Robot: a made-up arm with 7 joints. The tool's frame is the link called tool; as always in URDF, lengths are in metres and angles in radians.
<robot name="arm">
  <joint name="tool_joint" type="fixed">
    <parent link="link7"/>
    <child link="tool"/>
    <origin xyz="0.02 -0.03 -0.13" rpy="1.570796 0 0"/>
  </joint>
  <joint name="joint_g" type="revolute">
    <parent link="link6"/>
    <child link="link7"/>
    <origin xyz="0.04 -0.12 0.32" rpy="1.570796 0 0"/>
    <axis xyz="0 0 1"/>
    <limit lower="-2.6" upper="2.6" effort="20" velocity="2"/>
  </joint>
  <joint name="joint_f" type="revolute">
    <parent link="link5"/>
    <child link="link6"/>
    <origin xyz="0.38 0.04 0.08" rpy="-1.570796 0 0"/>
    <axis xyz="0 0 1"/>
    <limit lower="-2.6" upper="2.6" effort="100" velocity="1.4"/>
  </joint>
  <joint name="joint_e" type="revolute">
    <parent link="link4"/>
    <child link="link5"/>
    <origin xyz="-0.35 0.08 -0.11" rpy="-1.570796 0 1.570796"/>
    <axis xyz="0 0 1"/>
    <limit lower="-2.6" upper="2.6" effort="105" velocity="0.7"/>
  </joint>
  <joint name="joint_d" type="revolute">
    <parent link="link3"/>
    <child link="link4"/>
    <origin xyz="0.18 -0.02 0.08" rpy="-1.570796 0 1.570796"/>
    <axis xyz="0 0 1"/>
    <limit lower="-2.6" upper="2.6" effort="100" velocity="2.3"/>
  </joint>
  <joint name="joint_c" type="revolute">
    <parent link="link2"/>
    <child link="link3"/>
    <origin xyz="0.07 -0.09 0.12" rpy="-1.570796 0 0"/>
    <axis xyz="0 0 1"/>
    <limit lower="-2.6" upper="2.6" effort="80" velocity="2.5"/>
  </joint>
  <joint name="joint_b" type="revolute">
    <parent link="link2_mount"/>
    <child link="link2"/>
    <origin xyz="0.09 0.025 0.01" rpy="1.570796 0 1.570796"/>
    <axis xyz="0 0 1"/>
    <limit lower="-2.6" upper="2.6" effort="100" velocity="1.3"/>
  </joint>
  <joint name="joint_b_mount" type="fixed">
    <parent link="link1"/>
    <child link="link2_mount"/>
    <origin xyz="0.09 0.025 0.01" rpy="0 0 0"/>
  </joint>
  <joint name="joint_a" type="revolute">
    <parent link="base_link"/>
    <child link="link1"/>
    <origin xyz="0 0 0.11" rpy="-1.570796 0 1.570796"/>
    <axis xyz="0 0 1"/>
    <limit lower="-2.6" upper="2.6" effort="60" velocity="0.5"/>
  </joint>
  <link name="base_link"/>
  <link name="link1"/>
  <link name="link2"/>
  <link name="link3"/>
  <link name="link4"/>
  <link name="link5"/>
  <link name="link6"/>
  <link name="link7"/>
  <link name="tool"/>
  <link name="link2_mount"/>
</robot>
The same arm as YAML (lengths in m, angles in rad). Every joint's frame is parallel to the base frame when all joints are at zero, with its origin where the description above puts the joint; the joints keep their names.
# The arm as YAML. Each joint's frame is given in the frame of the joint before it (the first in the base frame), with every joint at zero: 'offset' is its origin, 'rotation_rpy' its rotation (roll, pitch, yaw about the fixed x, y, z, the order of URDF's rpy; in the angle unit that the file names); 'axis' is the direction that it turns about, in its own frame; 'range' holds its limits. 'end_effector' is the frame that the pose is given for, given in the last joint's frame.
length_unit: m
angle_unit: rad
chain:
  - id: joint_a
    offset: [0.0, 0.0, 0.11]
    rotation_rpy: [0.0, 0.0, 0.0]
    axis: "-x"
    range: [-2.6, 2.6]
  - id: joint_b
    offset: [-0.02, 0.18, -0.05]
    rotation_rpy: [0.0, 0.0, 0.0]
    axis: "+y"
    range: [-2.6, 2.6]
  - id: joint_c
    offset: [0.09, 0.12, -0.07]
    rotation_rpy: [0.0, 0.0, 0.0]
    axis: "-x"
    range: [-2.6, 2.6]
  - id: joint_d
    offset: [-0.08, 0.02, -0.18]
    rotation_rpy: [0.0, 0.0, 0.0]
    axis: "+z"
    range: [-2.6, 2.6]
  - id: joint_e
    offset: [0.08, 0.35, -0.11]
    rotation_rpy: [0.0, 0.0, 0.0]
    axis: "+y"
    range: [-2.6, 2.6]
  - id: joint_f
    offset: [0.38, 0.08, -0.04]
    rotation_rpy: [0.0, 0.0, 0.0]
    axis: "-z"
    range: [-2.6, 2.6]
  - id: joint_g
    offset: [0.04, 0.12, -0.32]
    rotation_rpy: [0.0, 0.0, 0.0]
    axis: "+y"
    range: [-2.6, 2.6]
end_effector:
  offset: [0.02, -0.13, 0.03]
  rotation_rpy: [0.0, 0.0, 0.0]

